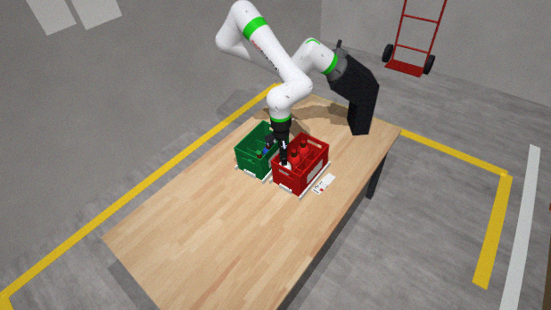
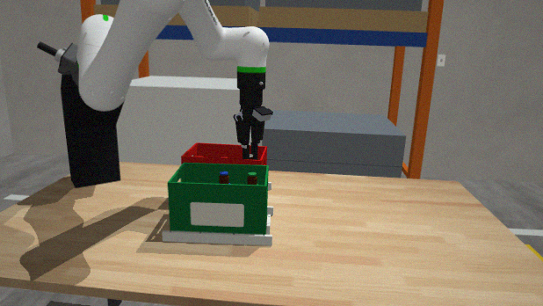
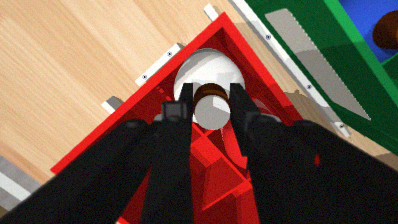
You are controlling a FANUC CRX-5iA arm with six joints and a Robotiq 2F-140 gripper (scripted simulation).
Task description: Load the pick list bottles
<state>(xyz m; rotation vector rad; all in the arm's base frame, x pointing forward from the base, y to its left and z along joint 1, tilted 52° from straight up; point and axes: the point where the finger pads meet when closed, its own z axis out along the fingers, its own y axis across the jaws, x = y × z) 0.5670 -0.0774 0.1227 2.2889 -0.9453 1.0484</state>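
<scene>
The white-capped bottle is 80 mm below my hand. The rest, counted from my hand: blue-label bottle (130 mm to the right, 100 mm below, 100 mm behind); then red crate (100 mm below, 80 mm behind, 70 mm to the left); then red-capped bottle (170 mm behind, 100 mm below, 50 mm to the left).
</scene>
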